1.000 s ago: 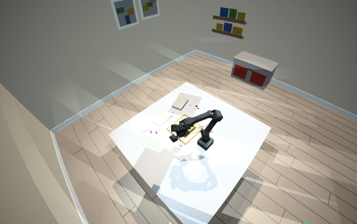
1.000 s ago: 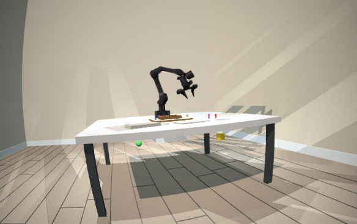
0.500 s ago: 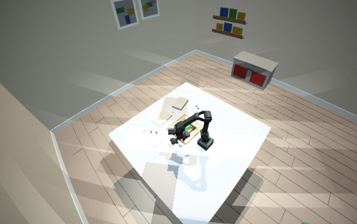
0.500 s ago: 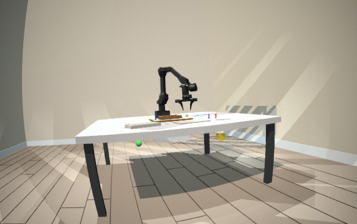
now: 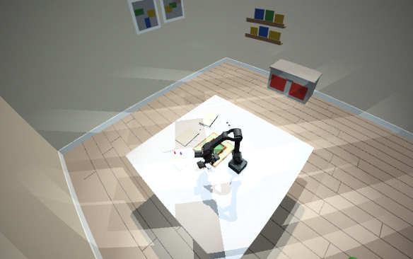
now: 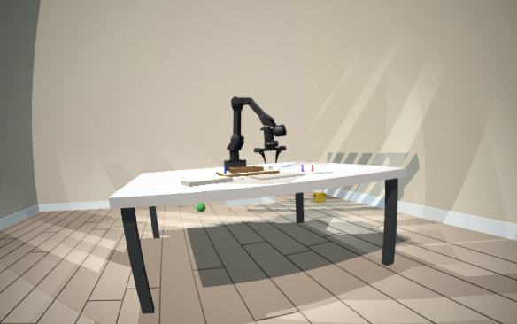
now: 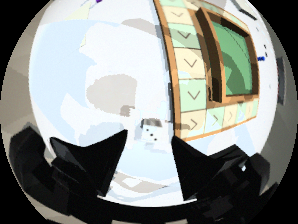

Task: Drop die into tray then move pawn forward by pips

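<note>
The white die lies 2 cm below my gripper tip. The rest, counted from my gripper tip: blue pawn 29 cm to the right, 13 cm ahead; red pawn 34 cm ahead, 11 cm to the left, 2 cm below; purple pawn 29 cm ahead, 7 cm to the left, 2 cm below.
</note>
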